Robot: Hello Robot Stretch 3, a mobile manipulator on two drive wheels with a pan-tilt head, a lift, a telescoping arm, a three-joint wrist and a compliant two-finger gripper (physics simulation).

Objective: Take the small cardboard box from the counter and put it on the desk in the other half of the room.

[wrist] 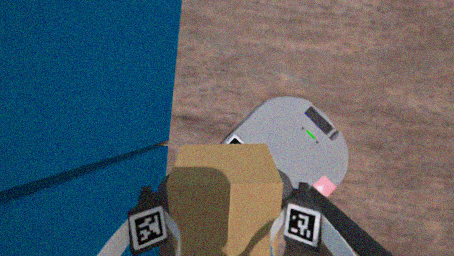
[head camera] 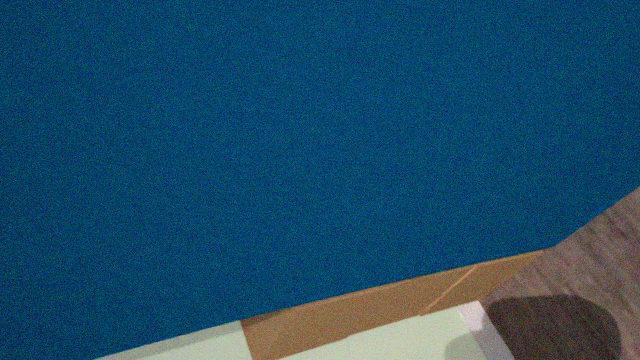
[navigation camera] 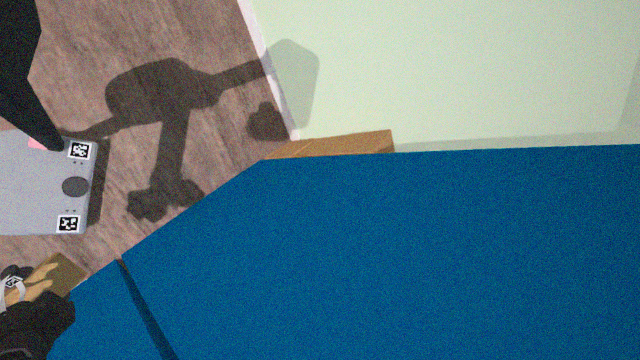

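Seen in the pictures: gripper, fingertip midpoint: (navigation camera: pixel 41 286); robot's base, link origin: (navigation camera: pixel 75 184).
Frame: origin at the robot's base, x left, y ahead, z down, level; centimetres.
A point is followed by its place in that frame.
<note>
My gripper (wrist: pixel 225 188) {x -15.8, y -2.2, z -66.4 cm} (navigation camera: pixel 31 287) {x -15.8, y -2.2, z -66.4 cm} is shut on the small cardboard box (wrist: pixel 255 210) {x -14.9, y -3.9, z -71.9 cm} (navigation camera: pixel 69 274) {x -12.9, y 1.7, z -70.3 cm}, with one finger on each side of it. The box is held up near my base, close to the edge of a large blue surface. Its lower part is cut off in the wrist view, and the head camera does not show the gripper or the box. I cannot tell whether the blue surface is the counter or the desk.
The blue surface (head camera: pixel 310 150) {x -1.9, y 53.8, z -99.5 cm} (navigation camera: pixel 380 250) {x -5.4, y 49.5, z -105.8 cm} (wrist: pixel 85 75) {x -40.9, y 5.1, z -49.1 cm} stands close beside me. A brown wooden piece (head camera: pixel 360 315) {x 37.5, y 103.5, z -57.5 cm} (navigation camera: pixel 345 145) {x 35.2, y 100.5, z -61.3 cm} stands between it and the pale green wall (navigation camera: pixel 450 65) {x 69.2, y 101.5, z -113.3 cm}. My grey base (navigation camera: pixel 35 185) {x -0.6, y -9.8, z -16.0 cm} (wrist: pixel 295 130) {x -4.1, y -16.7, z -16.0 cm} is on the wooden floor (wrist: pixel 325 45) {x -14.8, y -48.5, z 0.0 cm}; shadows fall there.
</note>
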